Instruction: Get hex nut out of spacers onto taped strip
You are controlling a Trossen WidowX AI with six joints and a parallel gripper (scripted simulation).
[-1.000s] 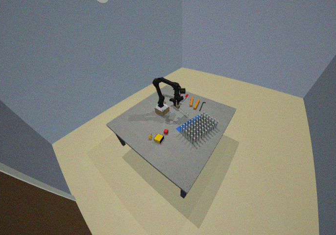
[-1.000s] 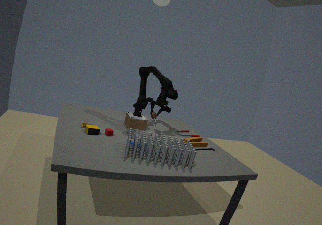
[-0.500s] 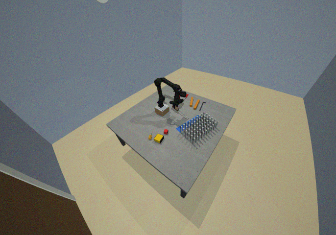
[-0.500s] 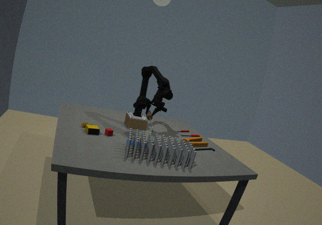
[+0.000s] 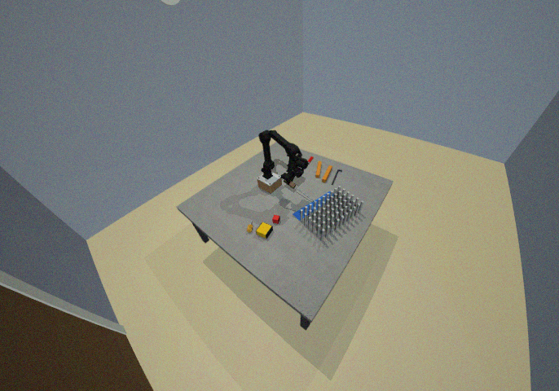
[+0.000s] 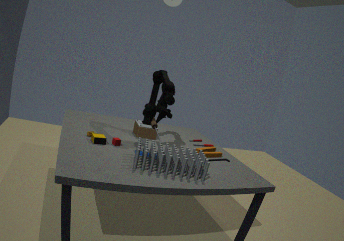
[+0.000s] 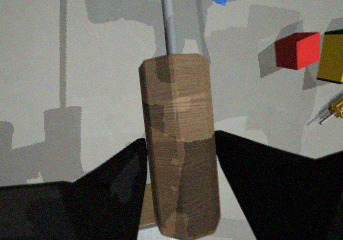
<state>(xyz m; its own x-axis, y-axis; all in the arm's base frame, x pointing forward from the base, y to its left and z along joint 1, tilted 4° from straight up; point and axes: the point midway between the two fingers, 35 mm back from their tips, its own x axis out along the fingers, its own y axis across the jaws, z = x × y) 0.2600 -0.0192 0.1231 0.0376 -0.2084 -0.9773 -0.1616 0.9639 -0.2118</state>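
The metal-shafted tool lies 100 mm ahead of my gripper tip, 10 mm to the left of it and 40 mm below it. From my gripper tip the other things lie so: blue taped strip (180 mm ahead, 80 mm to the left, 160 mm below); then red cube (60 mm ahead, 230 mm to the right, 140 mm below); then yellow block (70 mm ahead, 340 mm to the right, 140 mm below).
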